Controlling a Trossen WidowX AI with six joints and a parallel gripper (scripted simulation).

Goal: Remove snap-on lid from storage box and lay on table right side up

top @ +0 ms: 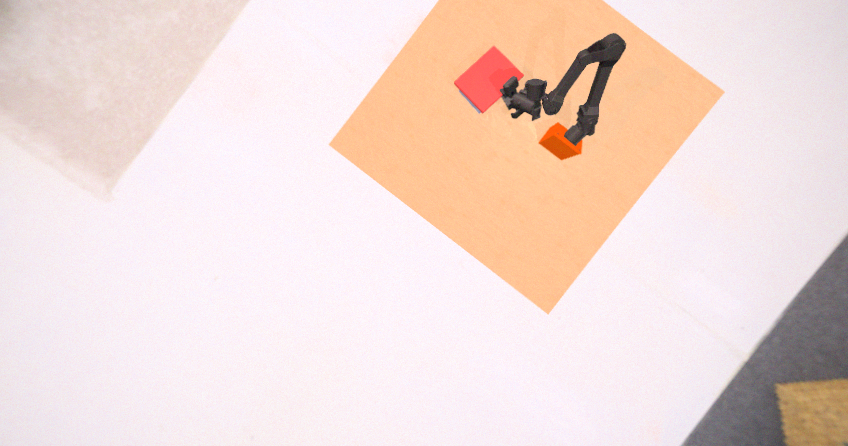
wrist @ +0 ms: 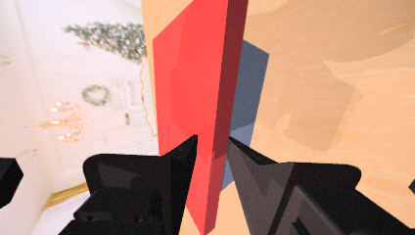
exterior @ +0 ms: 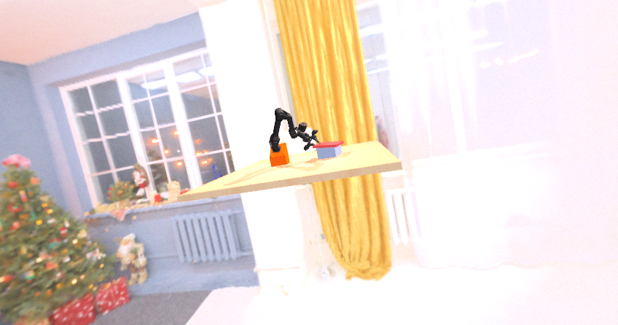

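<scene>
My gripper tip is 80 mm short of the red lid and 10 mm to the left of it. Also, from my gripper tip: storage box: 80 mm ahead, 50 mm below.
</scene>
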